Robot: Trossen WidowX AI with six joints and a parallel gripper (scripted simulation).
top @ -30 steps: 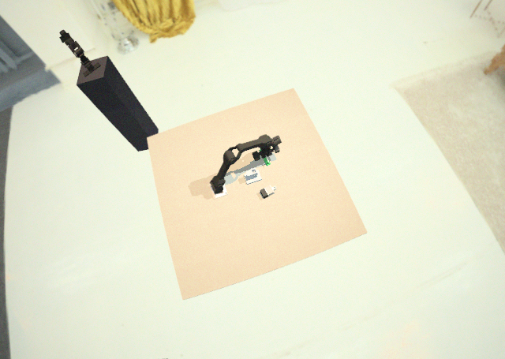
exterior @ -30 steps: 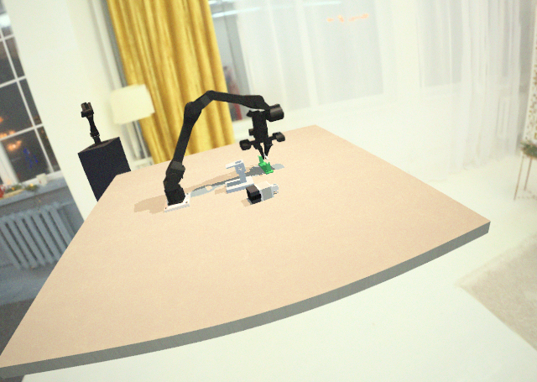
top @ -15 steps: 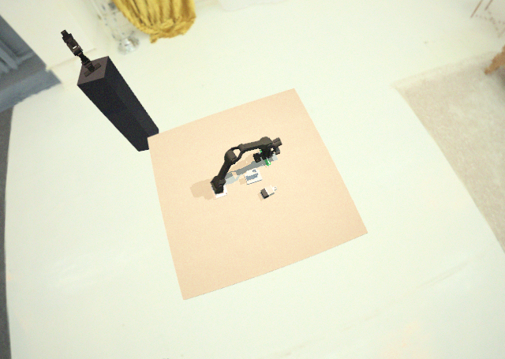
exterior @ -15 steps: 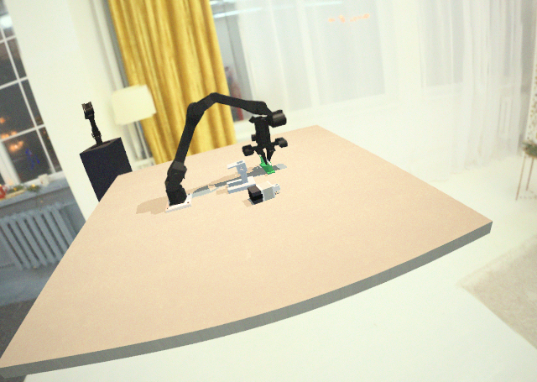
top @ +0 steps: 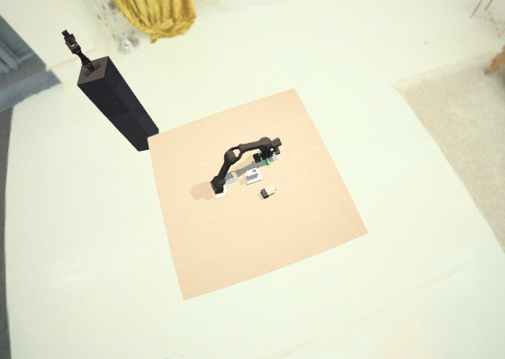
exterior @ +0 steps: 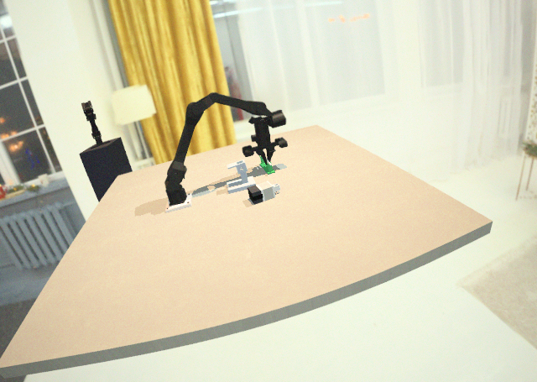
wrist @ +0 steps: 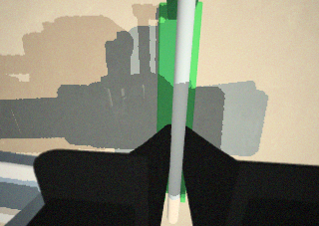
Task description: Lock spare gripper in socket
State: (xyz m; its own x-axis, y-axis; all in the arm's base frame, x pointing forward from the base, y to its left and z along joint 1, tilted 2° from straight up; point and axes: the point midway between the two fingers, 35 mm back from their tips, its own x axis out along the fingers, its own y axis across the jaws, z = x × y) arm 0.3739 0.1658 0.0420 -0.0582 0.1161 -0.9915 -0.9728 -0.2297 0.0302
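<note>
Now: gripper tip 1 cm past the green cradle and 2 cm to the right of it. Round my gripper tip: spare gripper (2 cm behind, 25 cm to the right); grey mount (11 cm behind, 12 cm to the right, 3 cm above).
</note>
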